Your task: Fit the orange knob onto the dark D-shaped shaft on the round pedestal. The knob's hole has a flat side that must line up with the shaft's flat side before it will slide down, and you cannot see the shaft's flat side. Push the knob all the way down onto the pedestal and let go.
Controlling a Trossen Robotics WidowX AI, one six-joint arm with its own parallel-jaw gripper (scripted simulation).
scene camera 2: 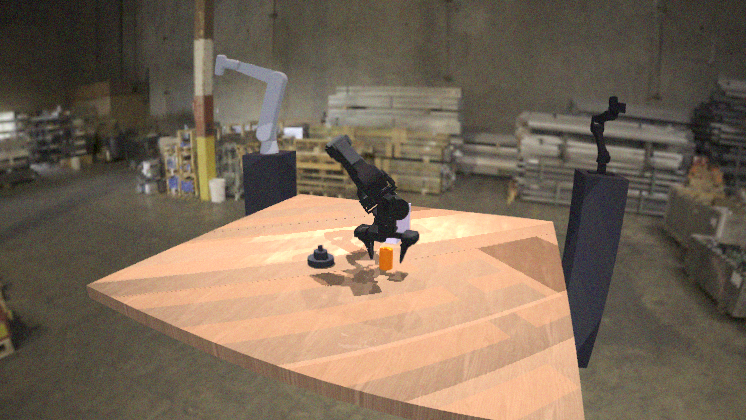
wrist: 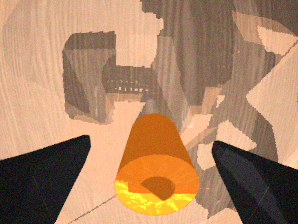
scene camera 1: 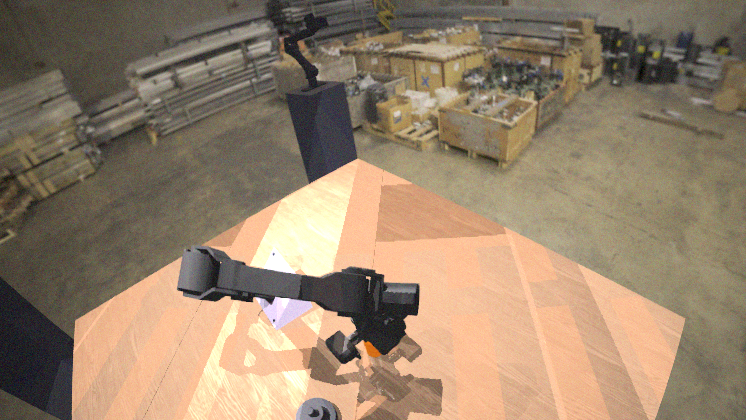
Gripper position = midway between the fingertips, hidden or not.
Note:
My gripper (scene camera 1: pixel 375 345) is open, with nothing in its grasp. Further things: an orange knob (wrist: pixel 156 172).
My gripper is seen too in scene camera 2 (scene camera 2: pixel 386 261) and in the wrist view (wrist: pixel 152 144).

